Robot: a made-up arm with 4 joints.
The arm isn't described. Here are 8 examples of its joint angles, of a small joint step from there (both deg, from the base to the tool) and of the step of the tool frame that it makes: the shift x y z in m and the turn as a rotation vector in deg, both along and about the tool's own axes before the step.
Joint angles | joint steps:
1: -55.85 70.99 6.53 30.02 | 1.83 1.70 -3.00 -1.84
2: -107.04 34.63 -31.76 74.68 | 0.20 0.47 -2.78 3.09
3: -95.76 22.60 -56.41 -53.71 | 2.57 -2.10 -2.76 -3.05
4: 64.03 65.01 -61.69 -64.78 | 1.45 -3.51 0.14 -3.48
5: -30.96 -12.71 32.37 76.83 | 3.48 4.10 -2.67 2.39
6: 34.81 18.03 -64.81 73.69 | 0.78 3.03 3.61 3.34
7: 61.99 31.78 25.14 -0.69 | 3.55 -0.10 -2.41 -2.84
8: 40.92 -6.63 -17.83 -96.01 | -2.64 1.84 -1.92 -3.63
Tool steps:
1: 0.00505 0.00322 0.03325 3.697 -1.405 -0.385
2: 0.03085 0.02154 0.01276 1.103 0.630 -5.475
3: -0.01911 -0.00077 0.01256 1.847 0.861 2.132
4: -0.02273 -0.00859 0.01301 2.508 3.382 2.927
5: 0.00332 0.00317 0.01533 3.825 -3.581 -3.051
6: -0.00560 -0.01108 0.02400 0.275 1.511 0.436
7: -0.03181 -0.00230 0.01429 2.020 -1.739 4.013
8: -0.00263 -0.02133 -0.00518 -2.753 -1.046 -0.223
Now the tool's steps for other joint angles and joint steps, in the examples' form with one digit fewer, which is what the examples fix.
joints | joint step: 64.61 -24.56 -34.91 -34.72 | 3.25 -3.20 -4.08 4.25
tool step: 0.0137 0.0191 -0.0200 -0.98 1.08 -4.89
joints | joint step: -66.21 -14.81 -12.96 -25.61 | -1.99 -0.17 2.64 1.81
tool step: 0.0121 -0.0021 0.0043 -0.01 1.23 -1.55
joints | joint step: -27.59 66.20 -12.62 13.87 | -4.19 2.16 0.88 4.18
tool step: 0.0339 0.0113 -0.0455 -3.37 -3.70 -4.56
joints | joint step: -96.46 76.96 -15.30 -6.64 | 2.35 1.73 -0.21 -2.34
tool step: -0.0136 -0.0071 0.0320 2.79 -1.43 2.49
